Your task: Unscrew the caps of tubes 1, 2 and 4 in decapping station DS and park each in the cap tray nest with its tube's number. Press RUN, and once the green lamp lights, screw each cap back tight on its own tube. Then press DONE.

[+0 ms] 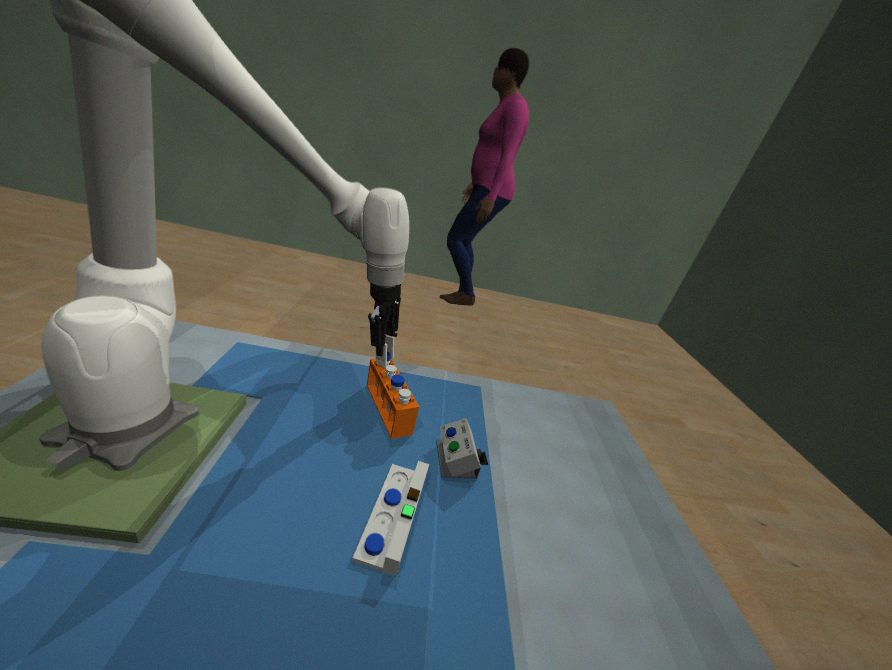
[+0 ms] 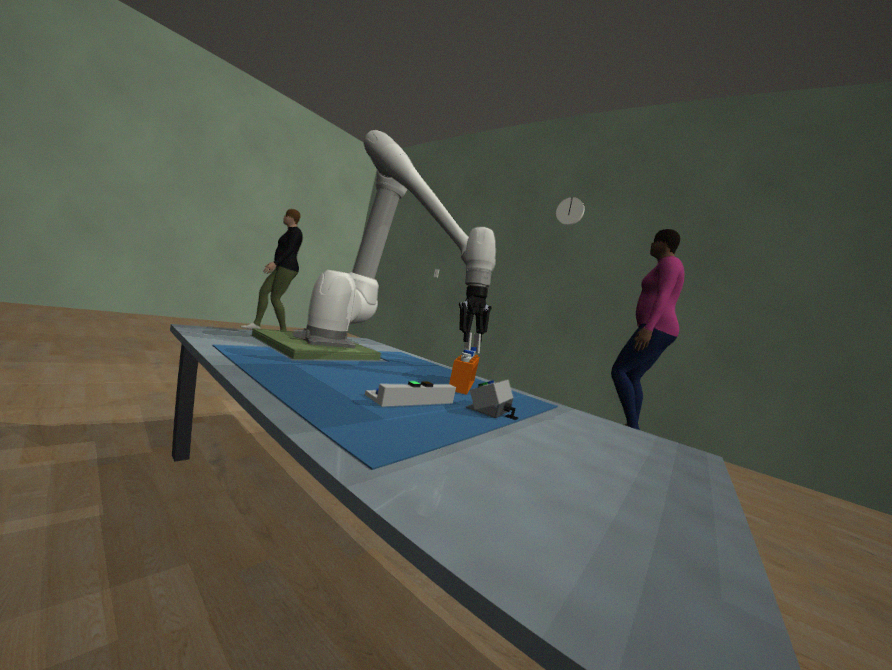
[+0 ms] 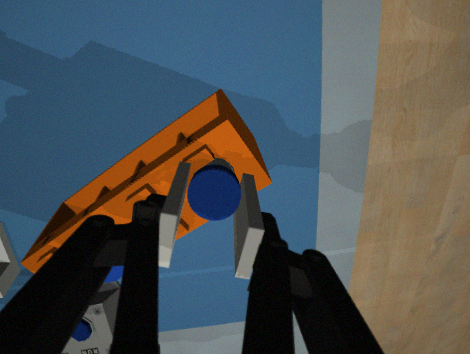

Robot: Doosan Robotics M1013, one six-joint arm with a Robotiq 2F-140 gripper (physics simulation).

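Frame: origin at the arm's base, x back, y right, z up, level; centimetres.
Where they show: gripper, fingertip midpoint: [image 1: 385,360] [image 3: 212,188]; arm's base, link origin: [image 1: 128,425] [image 2: 325,341].
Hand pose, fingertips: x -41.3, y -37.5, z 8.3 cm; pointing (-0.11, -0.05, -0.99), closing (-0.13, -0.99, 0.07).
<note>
Things, the pixels of their top centre, and the offset from my fingertips. "spot": a spot on its surface instead.
- orange decapping station, top centre: [image 3: 132,233] [image 1: 393,378] [image 2: 468,356] dx -4.7, dy +6.0, dz -0.6 cm
- open white tube, surface spot: [image 1: 390,370] spot: dx -3.3, dy +5.1, dz +1.0 cm
- tube with a blue cap, top centre: [image 3: 101,266] [image 1: 398,378] dx -6.3, dy +8.0, dz +1.4 cm
- open tube, surface spot: [image 1: 404,396] spot: dx -9.9, dy +13.4, dz +0.9 cm
- grey cap tray, top centre: [image 1: 397,497] [image 2: 414,379] dx -16.6, dy +35.4, dz -5.5 cm
- green lamp, top centre: [image 1: 408,510] dx -19.4, dy +37.4, dz -5.5 cm
- grey button box, top centre: [image 1: 463,434] [image 2: 495,379] dx -26.1, dy +16.0, dz -2.5 cm
- blue button, top centre: [image 3: 78,337] [image 1: 452,429] dx -23.3, dy +14.6, dz -3.4 cm
- green button, top centre: [image 1: 455,443] dx -24.8, dy +18.8, dz -3.4 cm
The orange decapping station [image 1: 397,415] [image 2: 463,374] [image 3: 160,165] stands on the blue mat. My gripper [image 1: 384,359] [image 2: 473,347] [image 3: 212,188] points straight down over its far end and is shut on a blue cap [image 3: 213,197] at the top of the end tube, whose grey rim shows just behind the cap. Along the station I see an open white tube [image 1: 390,370], a tube with a blue cap [image 1: 397,380] and another open tube [image 1: 404,396]. The grey cap tray [image 1: 421,473] [image 2: 410,395] holds two blue caps [image 1: 393,496] [image 1: 374,544]. A green lamp [image 1: 408,511] on the tray is lit.
A grey button box [image 1: 466,459] [image 2: 491,396] [image 3: 93,333] with a blue button [image 1: 451,432] and a green button [image 1: 454,446] stands right of the tray. The robot base [image 1: 138,372] is at the left. A person in magenta [image 1: 497,166] [image 2: 656,319] and another person [image 2: 280,266] stand beyond the table.
</note>
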